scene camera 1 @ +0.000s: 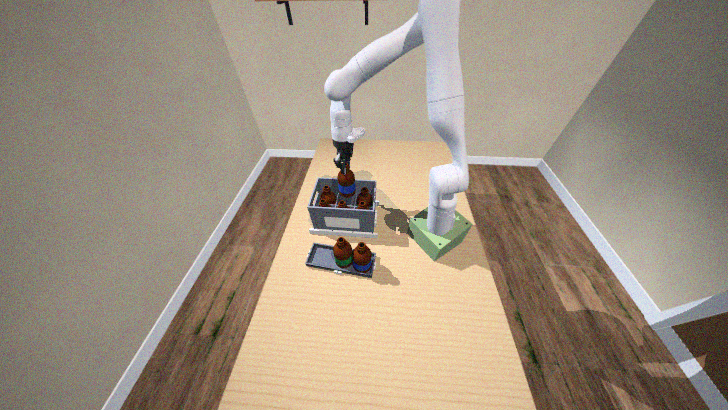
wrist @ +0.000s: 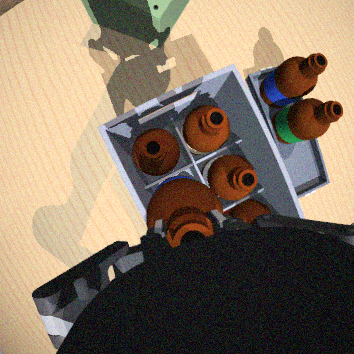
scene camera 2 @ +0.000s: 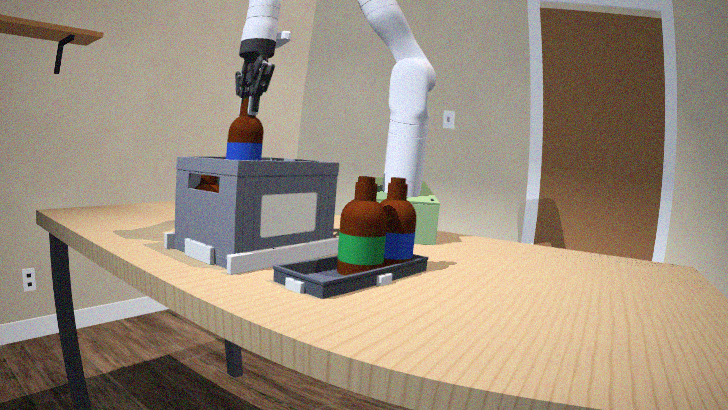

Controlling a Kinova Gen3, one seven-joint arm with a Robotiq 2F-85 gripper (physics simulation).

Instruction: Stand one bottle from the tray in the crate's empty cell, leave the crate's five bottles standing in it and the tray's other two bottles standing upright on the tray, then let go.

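Pixels of known places: gripper, fingertip midpoint: (scene camera 1: 345, 171) (wrist: 187, 226) (scene camera 2: 247, 115); arm's base at its link origin: (scene camera 1: 438, 225).
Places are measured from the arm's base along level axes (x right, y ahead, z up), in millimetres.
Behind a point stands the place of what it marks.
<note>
My gripper (scene camera 1: 344, 168) @(x 211, y 363, z 144 mm) (scene camera 2: 248, 104) @(x 211, y 363, z 144 mm) (wrist: 187, 226) @(x 211, y 363, z 144 mm) is shut on the neck of a brown bottle with a blue label (scene camera 1: 346, 183) @(x 176, y 364, z 106 mm) (scene camera 2: 245, 134) @(x 190, y 393, z 105 mm) (wrist: 182, 200) @(x 202, y 345, z 140 mm). The bottle is upright, its lower part inside the back middle cell of the grey crate (scene camera 1: 315, 216) @(x 96, y 506, z 2 mm) (scene camera 2: 206, 213) @(x 177, y 516, z -32 mm) (wrist: 260, 125) @(x 72, y 344, z 60 mm); its label is around rim height in scene camera 2. Its base is hidden. Other brown bottles stand in the crate's cells around it. On the dark tray (scene camera 1: 316, 257) @(x -37, y 514, z -109 mm) (scene camera 2: 326, 287) @(x -72, y 548, z -98 mm) (wrist: 312, 172) @(x -57, y 519, z -109 mm), a green-labelled bottle (scene camera 1: 342, 254) @(x -92, y 397, z -5 mm) (scene camera 2: 362, 229) @(x -73, y 432, z -32 mm) (wrist: 302, 120) @(x -30, y 388, z -4 mm) and a blue-labelled bottle (scene camera 1: 362, 258) @(x -118, y 324, z -1 mm) (scene camera 2: 400, 224) @(x -109, y 355, z -28 mm) (wrist: 290, 82) @(x -56, y 326, z -7 mm) stand upright.
White strips (scene camera 1: 343, 233) @(x 63, y 396, z -94 mm) (scene camera 2: 280, 255) @(x 70, y 432, z -97 mm) lie along the crate's foot. The tray stands in front of the crate. The arm's green base block (scene camera 1: 435, 241) @(x -67, y 31, z -13 mm) (scene camera 2: 426, 219) @(x -77, y 36, z -55 mm) (wrist: 135, 15) @(x 76, y 62, z -33 mm) stands on the table to the right of the crate in scene camera 1.
</note>
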